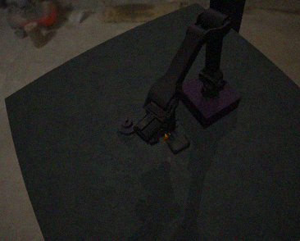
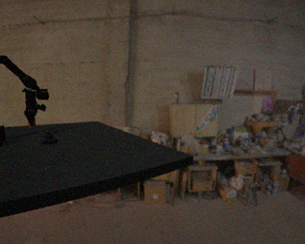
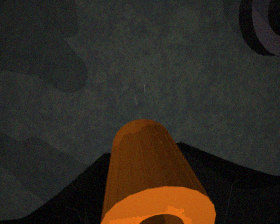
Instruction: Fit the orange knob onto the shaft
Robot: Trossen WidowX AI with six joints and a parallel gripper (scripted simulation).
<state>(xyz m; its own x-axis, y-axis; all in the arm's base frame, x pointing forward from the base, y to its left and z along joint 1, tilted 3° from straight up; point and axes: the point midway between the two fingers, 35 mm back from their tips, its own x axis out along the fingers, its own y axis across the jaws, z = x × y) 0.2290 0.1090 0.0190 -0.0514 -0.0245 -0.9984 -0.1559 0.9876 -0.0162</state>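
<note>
Now: gripper tip 15 cm to the left of the dark shaft, 12 cm short of it and 5 cm above it. From my gripper tip the other things lie so: orange knob: 2 cm above.
</note>
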